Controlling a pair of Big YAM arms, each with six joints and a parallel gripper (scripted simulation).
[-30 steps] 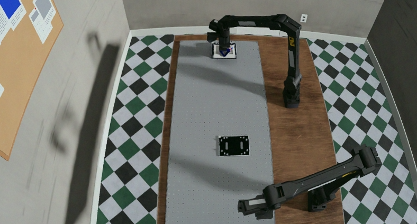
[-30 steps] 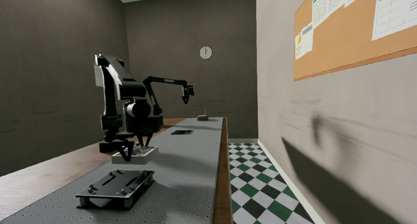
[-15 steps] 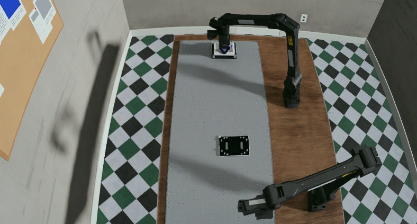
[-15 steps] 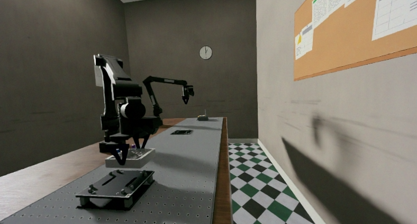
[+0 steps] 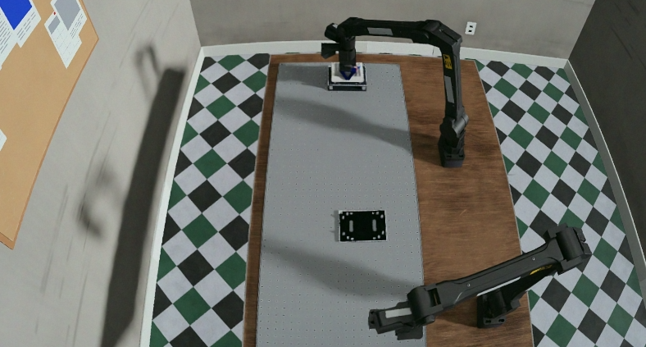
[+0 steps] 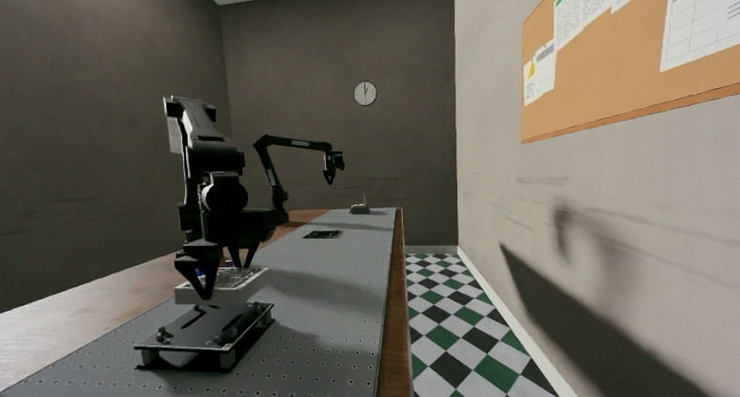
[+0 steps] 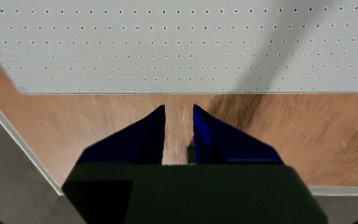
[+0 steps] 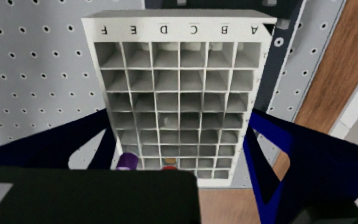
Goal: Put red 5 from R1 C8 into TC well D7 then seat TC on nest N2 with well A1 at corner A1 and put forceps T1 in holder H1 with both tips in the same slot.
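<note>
Right now my right hand is 6 cm above the black raised nest, 3 cm to the left of it and 1 cm past it. From my right hand the other things lie so: white well rack right at my right hand.
</note>
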